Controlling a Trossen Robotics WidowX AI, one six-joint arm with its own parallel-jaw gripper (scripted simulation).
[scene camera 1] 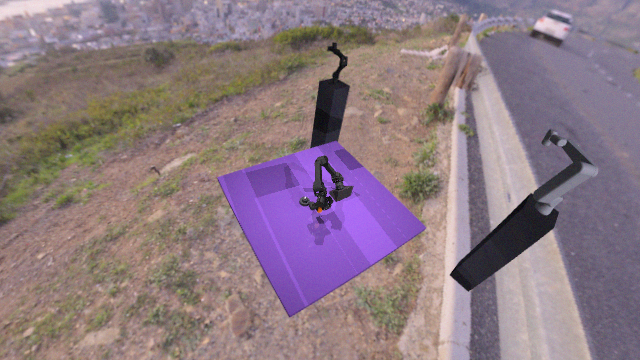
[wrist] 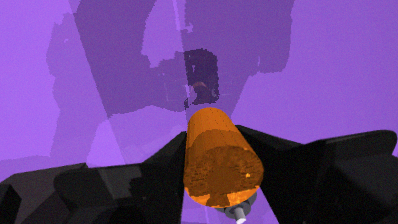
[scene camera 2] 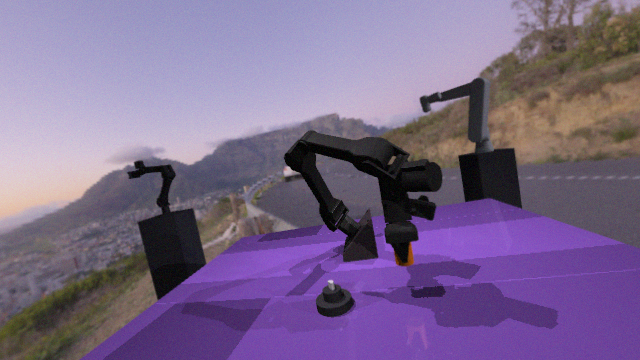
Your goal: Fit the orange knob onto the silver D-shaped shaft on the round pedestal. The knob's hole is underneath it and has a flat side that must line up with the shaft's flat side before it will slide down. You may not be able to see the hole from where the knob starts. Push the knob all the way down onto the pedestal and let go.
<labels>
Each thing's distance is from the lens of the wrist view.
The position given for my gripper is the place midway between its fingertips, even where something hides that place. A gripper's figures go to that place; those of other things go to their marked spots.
my gripper (wrist: 210, 133): 0.11 m
orange knob (wrist: 221, 170): 0.07 m
</labels>
